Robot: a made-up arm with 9 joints. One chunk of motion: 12 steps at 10 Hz.
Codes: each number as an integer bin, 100 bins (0 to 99) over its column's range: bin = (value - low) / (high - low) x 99, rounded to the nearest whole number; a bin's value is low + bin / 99 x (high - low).
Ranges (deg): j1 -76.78..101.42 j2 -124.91..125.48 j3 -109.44..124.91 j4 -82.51..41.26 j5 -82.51..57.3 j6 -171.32..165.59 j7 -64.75..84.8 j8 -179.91..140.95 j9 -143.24..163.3
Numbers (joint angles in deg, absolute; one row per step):
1: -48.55 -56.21 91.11 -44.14 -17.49 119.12 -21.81 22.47 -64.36
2: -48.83 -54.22 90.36 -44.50 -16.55 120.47 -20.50 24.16 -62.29
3: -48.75 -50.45 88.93 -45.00 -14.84 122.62 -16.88 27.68 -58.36
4: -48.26 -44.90 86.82 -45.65 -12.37 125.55 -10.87 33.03 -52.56
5: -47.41 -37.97 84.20 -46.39 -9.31 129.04 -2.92 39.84 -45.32
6: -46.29 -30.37 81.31 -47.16 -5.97 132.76 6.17 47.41 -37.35
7: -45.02 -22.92 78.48 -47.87 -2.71 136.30 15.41 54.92 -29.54
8: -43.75 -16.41 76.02 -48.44 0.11 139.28 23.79 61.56 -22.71
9: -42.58 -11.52 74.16 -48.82 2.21 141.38 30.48 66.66 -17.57
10: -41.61 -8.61 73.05 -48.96 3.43 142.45 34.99 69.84 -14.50
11: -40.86 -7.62 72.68 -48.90 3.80 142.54 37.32 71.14 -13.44
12: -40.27 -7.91 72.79 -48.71 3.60 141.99 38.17 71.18 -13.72
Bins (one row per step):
1: 16 27 85 31 46 85 28 62 25
2: 16 28 84 30 47 86 29 63 26
3: 16 29 84 30 48 86 32 64 27
4: 16 32 83 29 50 87 36 66 29
5: 16 34 82 29 52 88 41 68 32
6: 17 37 81 28 54 89 47 70 34
7: 18 40 79 28 57 90 53 72 37
8: 18 43 78 27 59 91 59 75 39
9: 19 45 78 27 60 92 63 76 41
10: 20 46 77 27 61 92 66 77 42
11: 20 46 77 27 61 92 68 77 42
12: 20 46 77 27 61 92 68 77 42

